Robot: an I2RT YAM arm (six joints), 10 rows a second.
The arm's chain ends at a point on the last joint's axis. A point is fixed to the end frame.
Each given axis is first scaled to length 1.
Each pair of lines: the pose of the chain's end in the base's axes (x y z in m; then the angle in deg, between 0 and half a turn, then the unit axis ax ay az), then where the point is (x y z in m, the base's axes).
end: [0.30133 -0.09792 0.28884 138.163 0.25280 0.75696 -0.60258]
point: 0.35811 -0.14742 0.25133
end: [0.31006 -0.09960 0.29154 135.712 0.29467 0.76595 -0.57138]
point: 0.36970 -0.14689 0.25566
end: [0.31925 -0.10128 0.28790 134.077 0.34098 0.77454 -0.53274]
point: 0.38114 -0.14645 0.25309
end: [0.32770 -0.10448 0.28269 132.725 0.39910 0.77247 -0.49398]
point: 0.39111 -0.14918 0.25010
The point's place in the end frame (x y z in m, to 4 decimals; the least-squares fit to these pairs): -0.0037 0.0527 0.0655
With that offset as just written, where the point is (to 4 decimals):
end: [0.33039 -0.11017 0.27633 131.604 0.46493 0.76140 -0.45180]
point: 0.3948 -0.1555 0.2466
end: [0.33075 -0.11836 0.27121 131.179 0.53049 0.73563 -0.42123]
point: 0.3943 -0.1668 0.2447
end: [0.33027 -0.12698 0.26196 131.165 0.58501 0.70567 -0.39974]
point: 0.3919 -0.1791 0.2382
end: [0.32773 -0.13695 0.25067 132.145 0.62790 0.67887 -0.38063]
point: 0.3870 -0.1921 0.2277
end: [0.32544 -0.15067 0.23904 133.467 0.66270 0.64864 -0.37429]
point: 0.3812 -0.2095 0.2165
